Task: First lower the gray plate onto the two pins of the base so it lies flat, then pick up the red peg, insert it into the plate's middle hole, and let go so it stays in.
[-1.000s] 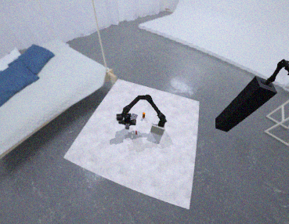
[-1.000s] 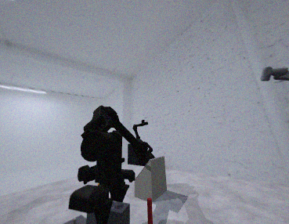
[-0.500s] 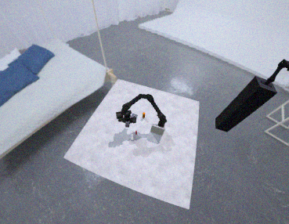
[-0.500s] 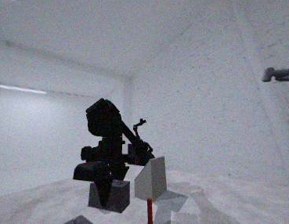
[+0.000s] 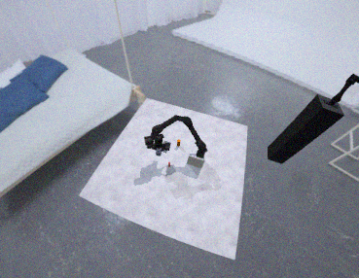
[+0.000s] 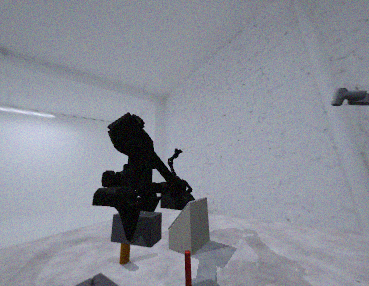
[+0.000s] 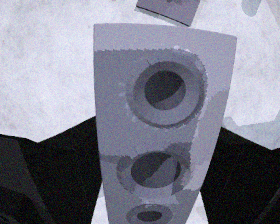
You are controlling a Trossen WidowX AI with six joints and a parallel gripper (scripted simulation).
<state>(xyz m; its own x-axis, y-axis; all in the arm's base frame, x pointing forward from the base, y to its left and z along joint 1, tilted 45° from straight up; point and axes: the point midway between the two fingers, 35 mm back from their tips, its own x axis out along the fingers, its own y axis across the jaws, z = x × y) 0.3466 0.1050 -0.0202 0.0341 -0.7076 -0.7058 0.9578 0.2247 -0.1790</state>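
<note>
My gripper tip is 130 mm to the left of the base and 130 mm above it. From my gripper tip the other things lie so: red peg (120 mm behind, 100 mm below, 50 mm to the left); orange block (200 mm to the right, 110 mm behind, 100 mm below); gray plate (30 mm above).
</note>
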